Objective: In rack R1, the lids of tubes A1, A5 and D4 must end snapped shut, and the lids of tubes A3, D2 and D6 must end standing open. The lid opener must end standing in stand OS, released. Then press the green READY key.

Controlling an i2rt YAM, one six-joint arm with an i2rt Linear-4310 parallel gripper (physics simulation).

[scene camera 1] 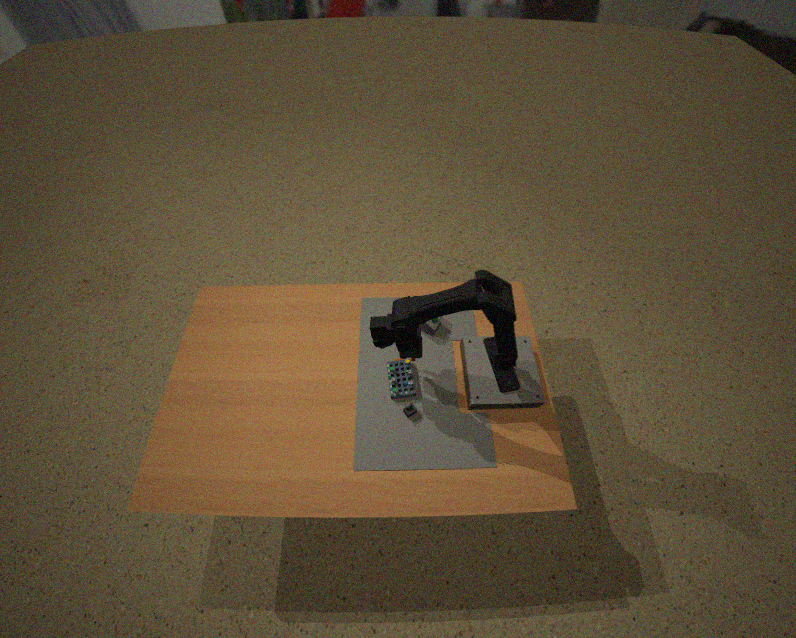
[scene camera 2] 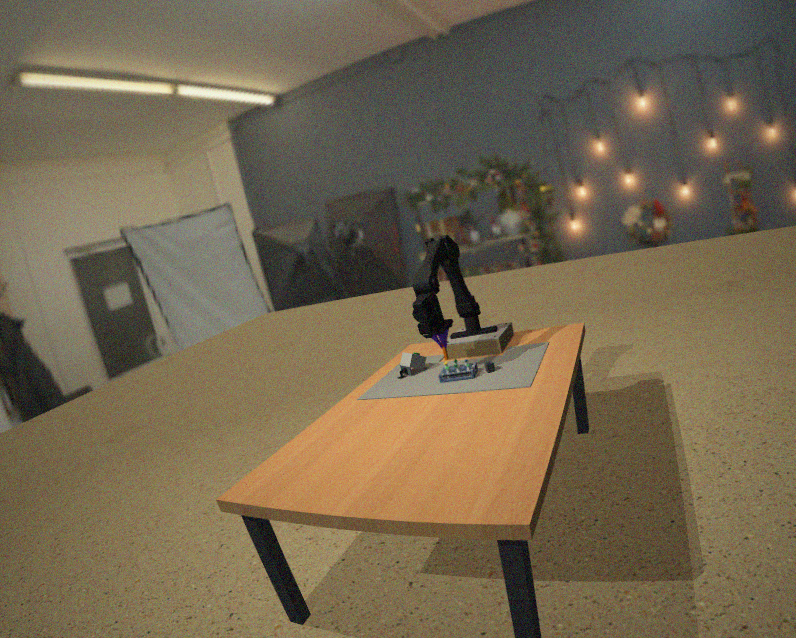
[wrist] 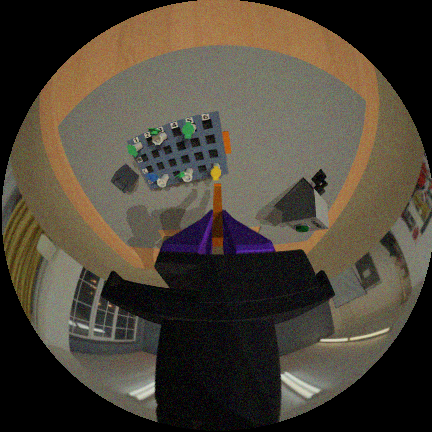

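Pixels of known places: gripper, fingertip midpoint: [scene camera 1: 414, 354] [scene camera 2: 444, 348] [wrist: 217, 214]; arm's base at its link origin: [scene camera 1: 500, 363] [scene camera 2: 474, 333].
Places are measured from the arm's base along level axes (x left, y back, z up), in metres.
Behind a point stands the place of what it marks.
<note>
The blue rack R1 [wrist: 219, 146] @(y -0.341, x -0.083, z -0.031 m) [scene camera 1: 402, 379] @(y -0.342, x -0.015, z -0.031 m) [scene camera 2: 459, 370] @(y -0.379, x -0.012, z -0.027 m) stands on the grey mat [wrist: 261, 120] @(y -0.364, x -0.148, z -0.061 m) [scene camera 1: 421, 443] @(y -0.318, x 0.199, z -0.061 m). In the wrist view, green lids show at A1 [wrist: 132, 149] @(y -0.376, x 0.021, z -0.013 m) and A5 [wrist: 187, 130] @(y -0.373, x -0.054, z -0.011 m). A3 [wrist: 157, 137] @(y -0.376, x -0.014, z -0.020 m) shows a white tube with its green lid tipped back. D2 [wrist: 155, 178] @(y -0.329, x 0.006, z -0.007 m) has a blue lid beside its white tube, D4 [wrist: 186, 174] @(y -0.325, x -0.035, z -0.005 m) a green one. D6 [wrist: 216, 172] @(y -0.315, x -0.073, z -0.011 m) has a yellow lid. My gripper [wrist: 217, 214] @(y -0.293, x -0.069, z 0.040 m) [scene camera 1: 410, 356] @(y -0.293, x -0.069, z 0.040 m) [scene camera 2: 441, 339] @(y -0.293, x -0.069, z 0.040 m) is shut on the orange lid opener [wrist: 217, 201] @(y -0.302, x -0.071, z 0.029 m), whose tip is just short of D6.
The dark stand OS [wrist: 125, 177] @(y -0.339, x 0.077, z -0.034 m) [scene camera 1: 411, 412] @(y -0.334, x 0.103, z -0.029 m) [scene camera 2: 489, 366] @(y -0.354, x 0.094, z -0.038 m) sits left of the rack in the wrist view. The grey key box [wrist: 301, 203] @(y -0.233, x -0.208, z -0.015 m) [scene camera 1: 437, 328] @(y -0.171, x -0.204, z -0.058 m) [scene camera 2: 412, 363] @(y -0.246, x -0.219, z -0.014 m) with the green READY key [wrist: 301, 228] @(y -0.192, x -0.208, z 0.009 m) is on the right. The arm's base plate [scene camera 1: 484, 386] @(y -0.081, x 0.069, z 0.002 m) lies beside the mat.
</note>
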